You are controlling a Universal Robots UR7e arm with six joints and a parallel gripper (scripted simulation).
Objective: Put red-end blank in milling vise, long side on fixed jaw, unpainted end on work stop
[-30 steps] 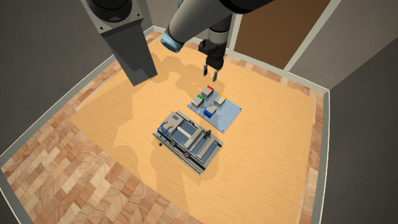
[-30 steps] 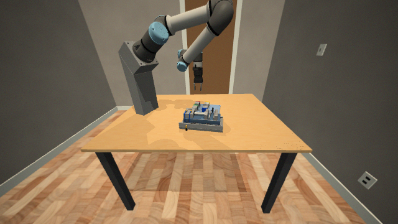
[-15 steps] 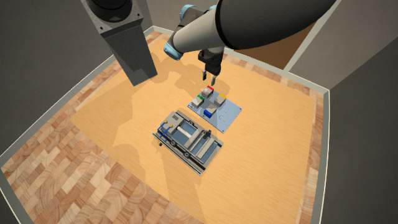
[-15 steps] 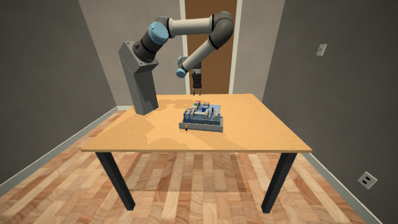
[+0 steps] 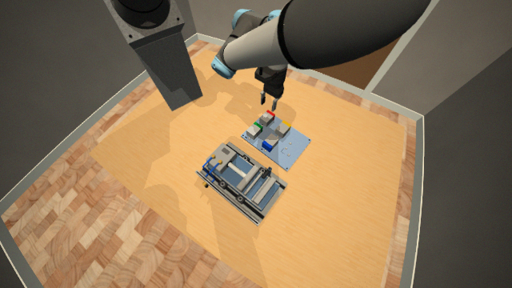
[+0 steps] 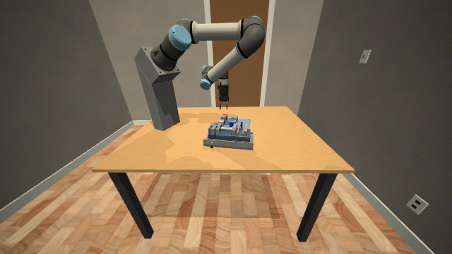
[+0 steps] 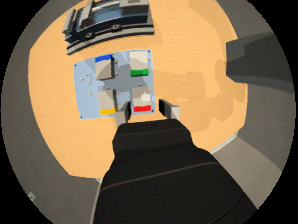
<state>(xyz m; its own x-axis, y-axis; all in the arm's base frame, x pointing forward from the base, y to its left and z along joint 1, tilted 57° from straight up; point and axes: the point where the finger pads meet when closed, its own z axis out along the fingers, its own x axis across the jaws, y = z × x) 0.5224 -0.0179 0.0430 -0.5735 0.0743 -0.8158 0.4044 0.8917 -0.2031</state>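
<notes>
My hand is 1 cm to the left of the red-ended blank and 9 cm above it. From my hand the other things lie so: green-ended blank 5 cm behind, 8 cm to the right, 9 cm below; then yellow-ended blank 7 cm ahead, 6 cm to the right, 9 cm below; then blue-grey plate 5 cm ahead, 9 cm to the right, 11 cm below.
</notes>
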